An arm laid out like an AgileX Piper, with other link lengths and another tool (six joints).
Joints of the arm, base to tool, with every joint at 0 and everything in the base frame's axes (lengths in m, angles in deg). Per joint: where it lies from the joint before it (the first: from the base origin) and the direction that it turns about. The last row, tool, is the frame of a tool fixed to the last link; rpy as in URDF.
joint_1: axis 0 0 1 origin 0.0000 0.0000 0.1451
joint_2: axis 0 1 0 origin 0.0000 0.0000 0.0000
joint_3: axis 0 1 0 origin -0.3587 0.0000 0.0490
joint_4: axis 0.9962 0 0.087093 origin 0.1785 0.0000 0.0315
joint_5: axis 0 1 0 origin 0.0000 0.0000 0.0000
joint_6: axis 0.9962 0 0.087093 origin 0.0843 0.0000 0.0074
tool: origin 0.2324 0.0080 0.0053 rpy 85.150 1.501 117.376
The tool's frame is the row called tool.
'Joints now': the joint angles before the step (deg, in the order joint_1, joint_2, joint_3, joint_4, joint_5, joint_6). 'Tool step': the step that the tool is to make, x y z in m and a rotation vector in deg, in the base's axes. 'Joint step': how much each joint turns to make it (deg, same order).
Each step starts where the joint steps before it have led.
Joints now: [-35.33 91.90 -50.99 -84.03 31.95 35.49]
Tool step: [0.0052 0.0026 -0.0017 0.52 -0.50 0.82]
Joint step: [0.01 -0.01 0.00 0.13 -1.08 -0.03]
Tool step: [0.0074 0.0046 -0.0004 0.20 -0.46 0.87]
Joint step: [0.96 0.02 0.00 -0.04 -0.21 0.51]
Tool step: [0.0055 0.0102 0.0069 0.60 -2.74 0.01]
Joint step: [1.35 -1.58 -0.01 1.85 -0.10 0.67]
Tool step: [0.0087 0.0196 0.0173 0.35 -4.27 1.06]
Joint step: [2.70 -3.49 0.00 3.08 0.02 -0.07]
